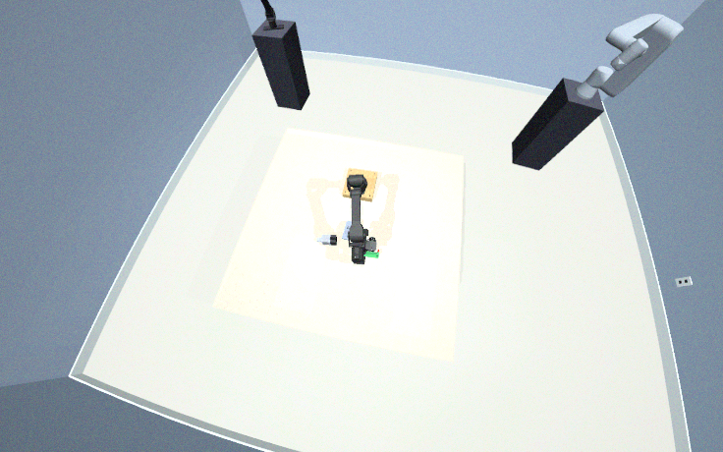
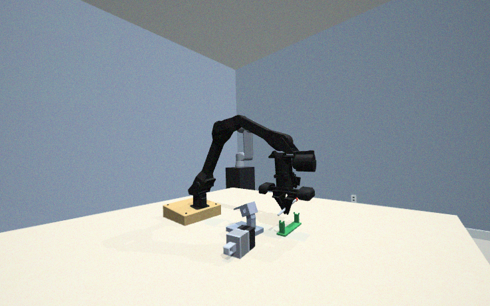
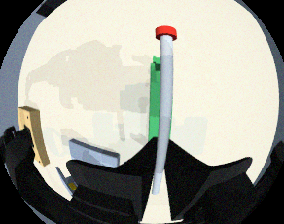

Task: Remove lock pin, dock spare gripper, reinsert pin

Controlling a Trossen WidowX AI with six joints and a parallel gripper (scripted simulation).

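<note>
Now: the green cradle 30 mm below my gripper tip and 20 mm to the left of it. Round my gripper tip: grey mount: 100 mm to the right, 100 mm behind, 10 mm below; then spare gripper: 220 mm to the right, 30 mm below, 10 mm behind.
</note>
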